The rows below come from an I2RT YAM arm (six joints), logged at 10 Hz.
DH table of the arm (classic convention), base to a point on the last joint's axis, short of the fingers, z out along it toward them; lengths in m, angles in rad. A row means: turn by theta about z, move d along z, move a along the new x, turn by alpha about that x. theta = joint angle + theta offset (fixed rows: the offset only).
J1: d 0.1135, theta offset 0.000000, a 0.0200, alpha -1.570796
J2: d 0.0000, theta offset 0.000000, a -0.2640, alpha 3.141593
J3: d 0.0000, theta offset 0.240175, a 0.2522, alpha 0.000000
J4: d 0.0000, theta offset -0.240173, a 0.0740, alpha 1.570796
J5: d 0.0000, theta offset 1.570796, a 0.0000, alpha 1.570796
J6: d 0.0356, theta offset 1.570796, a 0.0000, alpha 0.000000
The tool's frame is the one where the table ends.
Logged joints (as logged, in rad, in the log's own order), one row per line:
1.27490, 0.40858, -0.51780, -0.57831, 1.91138, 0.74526
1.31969, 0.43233, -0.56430, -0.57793, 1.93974, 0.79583
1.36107, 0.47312, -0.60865, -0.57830, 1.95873, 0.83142
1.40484, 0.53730, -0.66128, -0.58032, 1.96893, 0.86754
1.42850, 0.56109, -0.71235, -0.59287, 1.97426, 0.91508
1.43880, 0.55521, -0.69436, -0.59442, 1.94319, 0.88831
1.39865, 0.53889, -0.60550, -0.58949, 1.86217, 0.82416
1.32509, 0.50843, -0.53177, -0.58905, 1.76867, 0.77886
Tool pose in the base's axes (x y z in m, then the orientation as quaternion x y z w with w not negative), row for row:
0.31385, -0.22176, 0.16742, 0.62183, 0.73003, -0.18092, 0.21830
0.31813, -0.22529, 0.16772, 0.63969, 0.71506, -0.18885, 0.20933
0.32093, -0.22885, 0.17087, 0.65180, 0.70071, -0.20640, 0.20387
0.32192, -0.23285, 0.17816, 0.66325, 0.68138, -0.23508, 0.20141
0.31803, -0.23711, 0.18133, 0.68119, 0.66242, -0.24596, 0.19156
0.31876, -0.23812, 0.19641, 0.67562, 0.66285, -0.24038, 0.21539
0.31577, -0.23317, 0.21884, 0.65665, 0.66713, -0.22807, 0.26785
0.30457, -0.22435, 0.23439, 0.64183, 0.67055, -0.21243, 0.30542
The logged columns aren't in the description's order. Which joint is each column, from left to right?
Columns, left to right: J3, J5, J4, J1, J2, J6.
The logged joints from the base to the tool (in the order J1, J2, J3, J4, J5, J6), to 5 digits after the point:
-0.57831, 1.91138, 1.27490, -0.51780, 0.40858, 0.74526
-0.57793, 1.93974, 1.31969, -0.56430, 0.43233, 0.79583
-0.57830, 1.95873, 1.36107, -0.60865, 0.47312, 0.83142
-0.58032, 1.96893, 1.40484, -0.66128, 0.53730, 0.86754
-0.59287, 1.97426, 1.42850, -0.71235, 0.56109, 0.91508
-0.59442, 1.94319, 1.43880, -0.69436, 0.55521, 0.88831
-0.58949, 1.86217, 1.39865, -0.60550, 0.53889, 0.82416
-0.58905, 1.76867, 1.32509, -0.53177, 0.50843, 0.77886

